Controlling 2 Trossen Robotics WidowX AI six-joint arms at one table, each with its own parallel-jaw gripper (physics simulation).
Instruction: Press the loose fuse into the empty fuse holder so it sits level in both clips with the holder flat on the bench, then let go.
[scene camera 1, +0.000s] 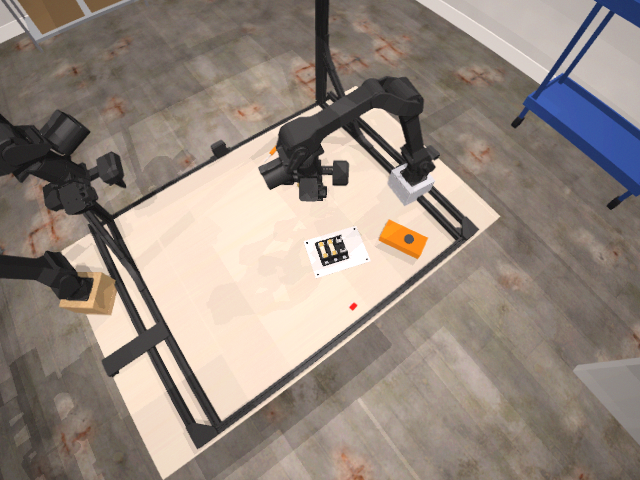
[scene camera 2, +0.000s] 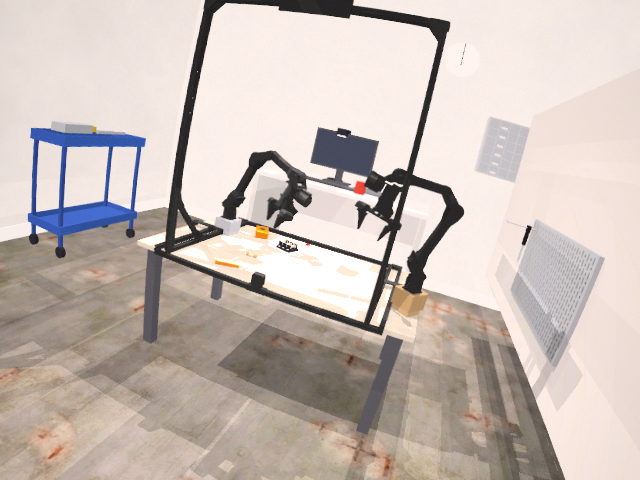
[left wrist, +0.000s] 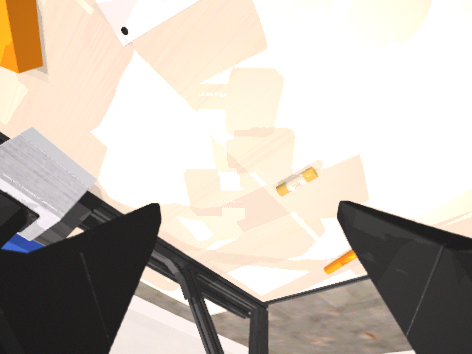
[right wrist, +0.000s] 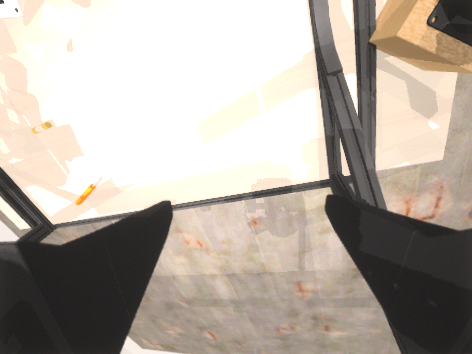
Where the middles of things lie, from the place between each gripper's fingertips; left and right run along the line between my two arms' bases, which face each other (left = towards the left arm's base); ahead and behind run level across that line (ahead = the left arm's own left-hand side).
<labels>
I see the orange box (scene camera 1: 395, 235) 280 mm ahead of my right hand, 710 mm to the left of it and 250 mm below it.
Now: left hand 21 cm short of the orange box, 20 cm to the right of it and 13 cm above it.
</labels>
